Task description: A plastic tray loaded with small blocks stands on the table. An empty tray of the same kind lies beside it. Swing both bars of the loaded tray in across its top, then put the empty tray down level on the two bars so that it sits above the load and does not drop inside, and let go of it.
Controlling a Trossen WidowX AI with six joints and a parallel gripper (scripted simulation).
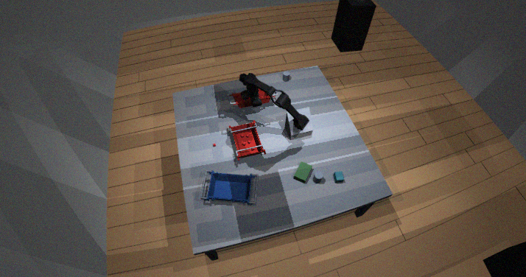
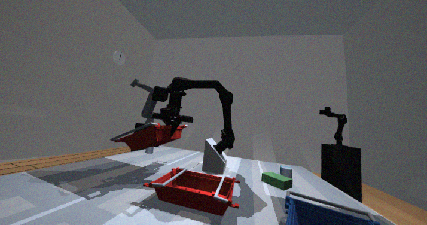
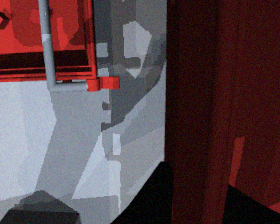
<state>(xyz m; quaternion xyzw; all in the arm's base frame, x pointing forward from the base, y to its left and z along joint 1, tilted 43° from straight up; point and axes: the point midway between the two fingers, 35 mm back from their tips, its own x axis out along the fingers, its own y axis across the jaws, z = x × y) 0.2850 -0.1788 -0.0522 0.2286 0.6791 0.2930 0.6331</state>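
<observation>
The red tray lies 70 mm to the right of my gripper tip and 10 mm ahead of it. Round my gripper tip: teal cube: 590 mm to the left, 440 mm behind, 160 mm below; green block: 500 mm to the left, 220 mm behind, 170 mm below; red bit: 320 mm ahead, 180 mm below, 160 mm to the left.
</observation>
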